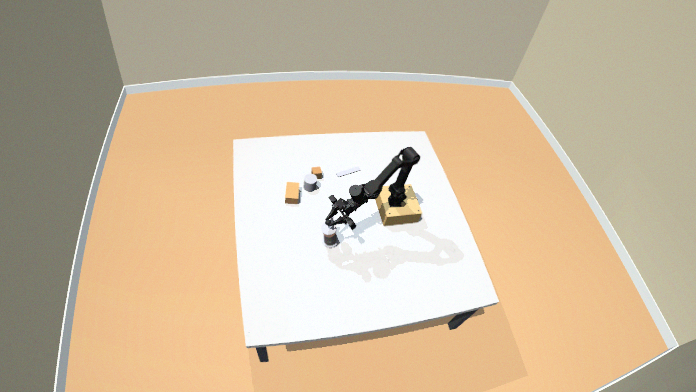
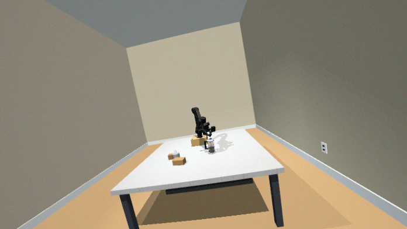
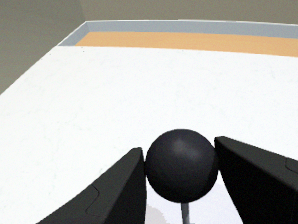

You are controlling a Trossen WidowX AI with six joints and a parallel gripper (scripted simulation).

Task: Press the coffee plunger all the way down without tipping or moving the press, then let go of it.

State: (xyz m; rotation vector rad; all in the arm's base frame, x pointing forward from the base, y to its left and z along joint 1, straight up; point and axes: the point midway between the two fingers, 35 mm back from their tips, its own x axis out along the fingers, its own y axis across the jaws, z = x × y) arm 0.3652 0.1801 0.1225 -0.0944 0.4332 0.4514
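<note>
The coffee press lies 3 cm behind my gripper tip, 3 cm to the right of it and 10 cm below it. The rest, counted from my gripper tip: small tan cube (46 cm to the right, 17 cm below); tan box (14 cm ahead, 32 cm to the right, 17 cm below); grey cylinder (4 cm ahead, 38 cm to the right, 16 cm below).
</note>
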